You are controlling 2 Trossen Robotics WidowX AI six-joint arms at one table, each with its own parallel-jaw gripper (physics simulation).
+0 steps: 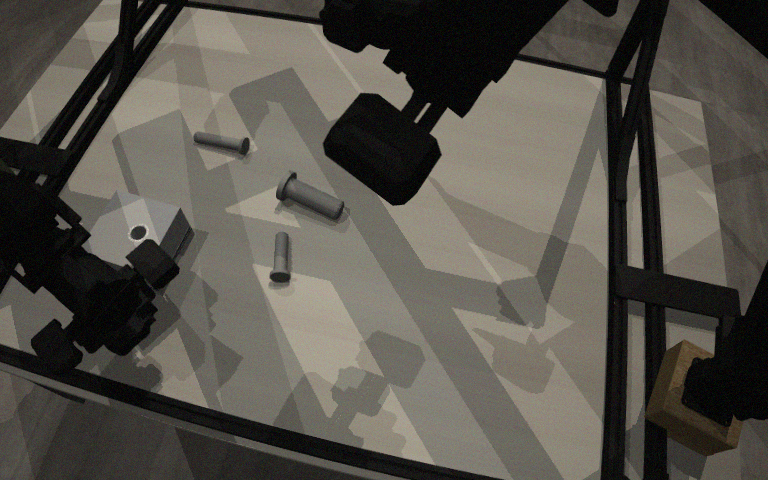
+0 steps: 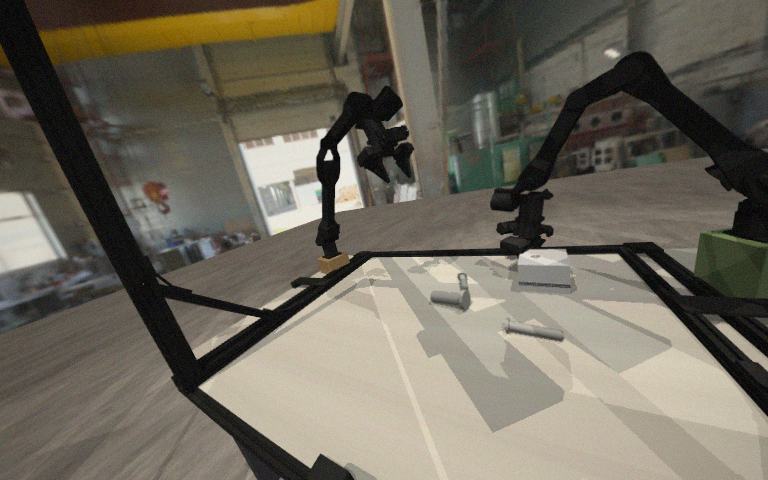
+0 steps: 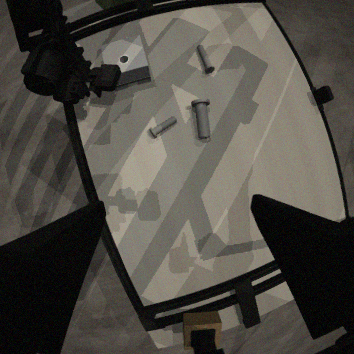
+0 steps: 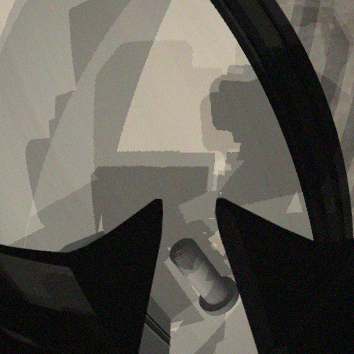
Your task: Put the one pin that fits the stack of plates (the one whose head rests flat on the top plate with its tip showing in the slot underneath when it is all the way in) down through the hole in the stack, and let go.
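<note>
The grey stack of plates (image 1: 113, 226) (image 2: 543, 274) (image 3: 112, 50) stands with its round hole upward, no pin in it. A thick pin (image 1: 311, 198) (image 2: 447, 298) (image 3: 202, 122), a short pin (image 1: 281, 251) (image 2: 463, 281) (image 3: 165, 127) and a long slim pin (image 1: 218, 140) (image 2: 535, 330) (image 3: 204, 57) lie on the table. Another headed pin (image 4: 200, 280) lies by the stack, below my right fingers. My right gripper (image 1: 107, 308) (image 2: 523, 242) (image 4: 188, 205) is part open and empty, low beside the stack. My left gripper (image 2: 398, 178) (image 3: 178, 205) is wide open, empty and high above the table.
A black frame rail (image 1: 226, 424) (image 2: 441, 252) runs round the table (image 1: 509, 141). A wooden block (image 1: 668, 390) (image 2: 334, 262) (image 3: 202, 319) is at the left arm's base; a green block (image 2: 730, 263) is at the right arm's base. Patchy shadows cross the table.
</note>
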